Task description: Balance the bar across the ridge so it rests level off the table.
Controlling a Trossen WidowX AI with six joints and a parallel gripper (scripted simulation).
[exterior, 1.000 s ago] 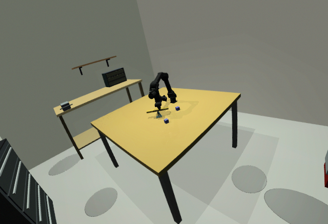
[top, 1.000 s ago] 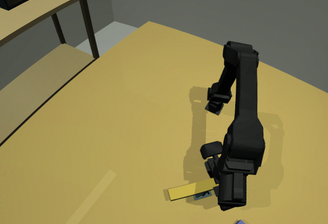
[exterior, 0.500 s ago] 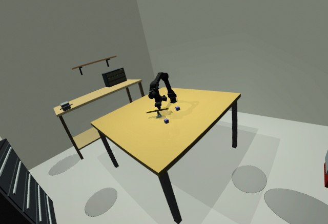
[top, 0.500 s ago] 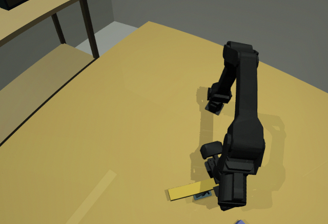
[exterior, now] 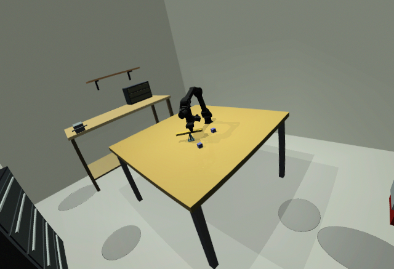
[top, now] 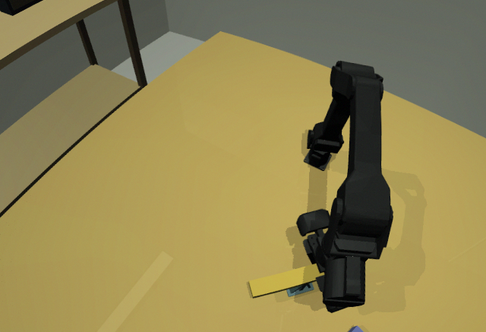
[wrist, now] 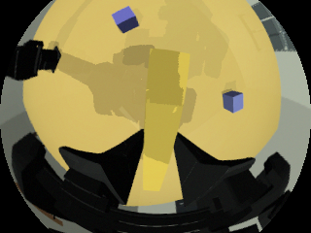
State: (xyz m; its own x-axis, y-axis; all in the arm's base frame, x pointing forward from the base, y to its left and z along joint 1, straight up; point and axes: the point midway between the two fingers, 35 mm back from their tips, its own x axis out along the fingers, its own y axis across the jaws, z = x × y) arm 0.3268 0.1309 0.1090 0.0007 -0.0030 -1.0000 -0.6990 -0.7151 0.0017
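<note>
My gripper tip is now 2 cm short of the yellow bar and 2 cm to the left of it.
</note>
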